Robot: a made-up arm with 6 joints. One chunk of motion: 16 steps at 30 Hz.
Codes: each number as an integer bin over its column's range. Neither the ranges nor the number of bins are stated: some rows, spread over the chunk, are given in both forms.
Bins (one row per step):
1: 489 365 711 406 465 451
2: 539 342 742 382 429 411
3: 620 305 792 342 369 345
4: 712 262 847 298 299 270
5: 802 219 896 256 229 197
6: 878 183 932 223 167 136
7: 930 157 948 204 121 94
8: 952 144 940 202 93 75
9: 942 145 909 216 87 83
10: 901 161 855 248 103 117
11: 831 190 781 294 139 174
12: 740 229 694 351 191 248
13: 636 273 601 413 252 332
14: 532 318 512 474 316 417
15: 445 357 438 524 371 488
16: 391 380 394 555 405 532
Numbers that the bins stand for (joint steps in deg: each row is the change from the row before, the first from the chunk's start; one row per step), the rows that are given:
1: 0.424 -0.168 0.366 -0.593 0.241 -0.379
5: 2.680 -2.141 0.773 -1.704 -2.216 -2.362
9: 3.689 -3.141 0.802 -2.000 -3.694 -3.252
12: 2.233 -2.005 0.328 -1.000 -2.612 -1.964
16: -0.282 0.035 -0.332 0.511 -0.384 0.254
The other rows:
2: 0.785 -0.478 0.434 -0.770 -0.134 -0.691
3: 1.368 -0.978 0.544 -1.067 -0.759 -1.206
4: 2.032 -1.559 0.665 -1.393 -1.487 -1.792
6: 3.228 -2.627 0.852 -1.948 -2.861 -2.838
7: 3.603 -2.978 0.888 -2.089 -3.340 -3.166
8: 3.761 -3.154 0.870 -2.104 -3.632 -3.314
10: 3.394 -2.924 0.683 -1.763 -3.528 -2.986
11: 2.889 -2.532 0.520 -1.422 -3.153 -2.541
13: 1.484 -1.411 0.124 -0.541 -1.977 -1.308
14: 0.734 -0.803 -0.072 -0.089 -1.310 -0.644
15: 0.107 -0.276 -0.235 0.281 -0.738 -0.090

